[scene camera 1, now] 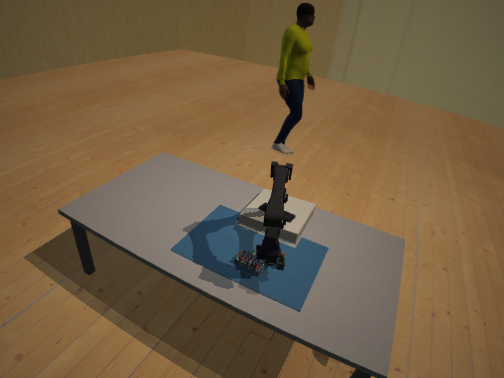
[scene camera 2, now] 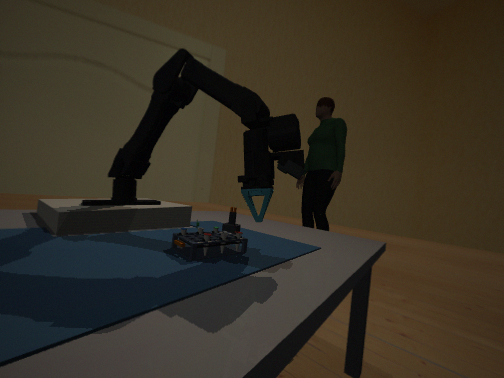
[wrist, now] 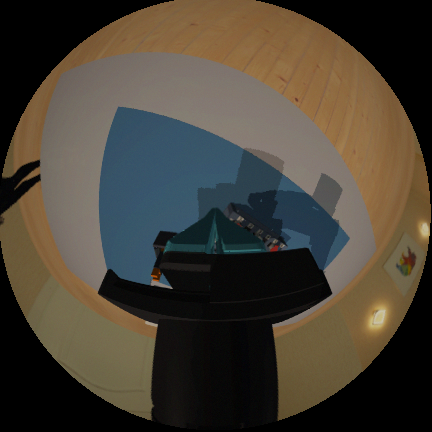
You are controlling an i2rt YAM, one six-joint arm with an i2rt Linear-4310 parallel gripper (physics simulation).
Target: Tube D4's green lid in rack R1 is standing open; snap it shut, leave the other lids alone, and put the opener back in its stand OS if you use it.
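Frame: origin at the arm's base, x back, y right, z up, level; metres.
Seen in the pictures: gripper, fingertip midpoint: (scene camera 1: 265,269) (scene camera 2: 258,222) (wrist: 214,212); arm's base, link origin: (scene camera 2: 124,204).
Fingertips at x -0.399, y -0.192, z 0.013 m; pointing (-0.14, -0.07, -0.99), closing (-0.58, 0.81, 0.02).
Note:
Pixels of each thing's top centre, then the offset from my fingertips to it. Level surfaces: height alone.
- Rack R1, top centre: (wrist: 253,264) (scene camera 2: 211,222) (scene camera 1: 251,254) dx +0.039, dy +0.098, dz -0.007 m
- small green lid, top centre: (scene camera 2: 198,222) dx +0.071, dy +0.110, dz -0.012 m
- opener, top centre: (wrist: 154,277) (scene camera 2: 233,207) dx +0.120, dy -0.016, dz +0.020 m
- blue mat, surface height: dz -0.065 m
- grey table, surface height: dz -0.068 m
Rack R1 (scene camera 1: 250,263) (scene camera 2: 190,249) (wrist: 255,230) sits on the blue mat, holding several tubes with coloured lids. In the second scene view a small green lid (scene camera 2: 197,223) sticks up above the rack's far side; tube labels are too small to read. The opener (scene camera 2: 233,211) (wrist: 156,273), dark with orange parts, stands in its stand OS (scene camera 2: 231,228) (wrist: 164,239) beside the rack. My gripper (scene camera 2: 258,220) (wrist: 214,212) is shut and empty, its teal fingers pointing down, above the level of the rack and stand. In the wrist view the fingers hide part of the rack.
The blue mat (scene camera 1: 210,230) (scene camera 2: 100,260) (wrist: 150,165) lies on the grey table (scene camera 1: 150,185) (wrist: 80,150). The arm's pale base block (scene camera 1: 305,215) (scene camera 2: 120,220) stands at the mat's back edge. A person (scene camera 1: 295,55) is beyond the table, and another person (scene camera 2: 327,145) shows behind the arm.

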